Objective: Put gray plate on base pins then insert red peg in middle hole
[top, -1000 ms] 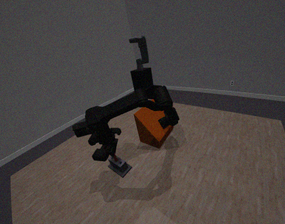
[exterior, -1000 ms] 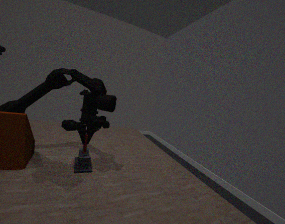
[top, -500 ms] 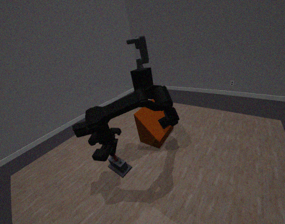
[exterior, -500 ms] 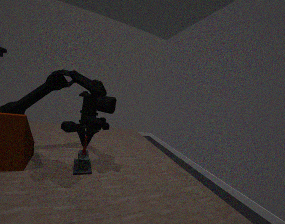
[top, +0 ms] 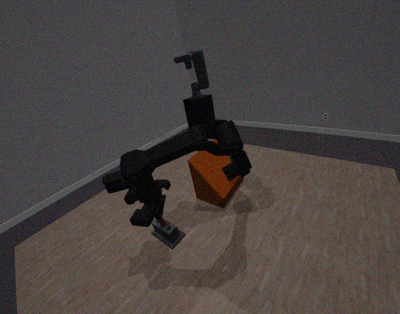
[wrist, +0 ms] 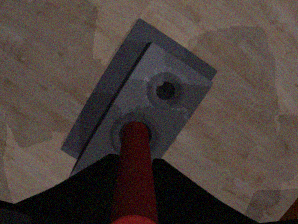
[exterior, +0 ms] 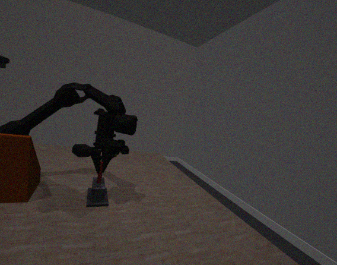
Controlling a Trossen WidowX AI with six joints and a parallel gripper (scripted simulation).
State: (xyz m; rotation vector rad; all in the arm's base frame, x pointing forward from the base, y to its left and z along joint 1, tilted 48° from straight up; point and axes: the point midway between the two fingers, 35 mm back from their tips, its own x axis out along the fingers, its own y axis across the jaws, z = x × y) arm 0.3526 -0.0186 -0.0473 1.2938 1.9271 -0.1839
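Right now the red peg is right at my gripper tip. Also, from my gripper tip: gray plate 50 mm below; then base 90 mm below.
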